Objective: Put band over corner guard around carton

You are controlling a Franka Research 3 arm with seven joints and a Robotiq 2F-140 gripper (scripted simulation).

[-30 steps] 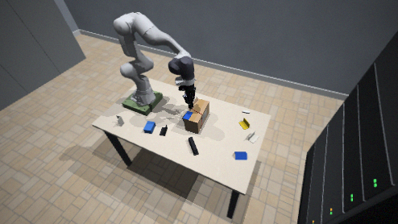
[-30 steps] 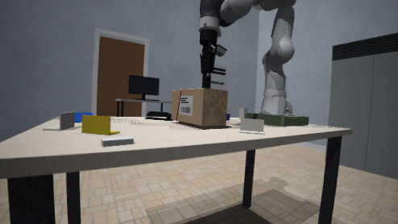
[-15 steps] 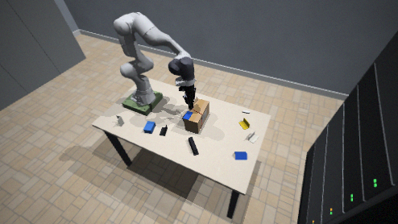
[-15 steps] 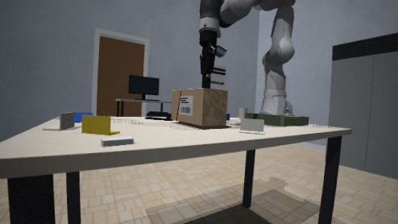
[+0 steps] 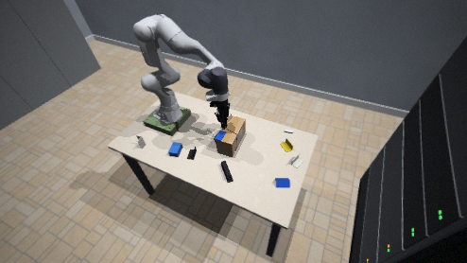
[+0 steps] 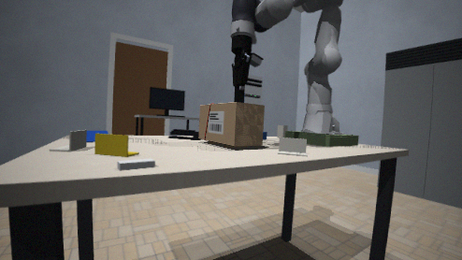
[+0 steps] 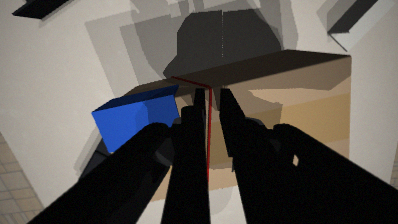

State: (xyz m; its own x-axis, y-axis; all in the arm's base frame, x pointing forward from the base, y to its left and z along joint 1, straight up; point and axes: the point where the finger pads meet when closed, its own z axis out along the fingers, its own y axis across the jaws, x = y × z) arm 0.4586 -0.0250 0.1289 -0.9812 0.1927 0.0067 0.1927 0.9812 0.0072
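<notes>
My hand is 5 cm short of the brown carton, 1 cm to the right of it and 11 cm above it. Round my hand: yellow angle piece (41 cm ahead, 13 cm to the left, 17 cm below); then white corner guard (50 cm ahead, 3 cm to the left, 17 cm below).
</notes>
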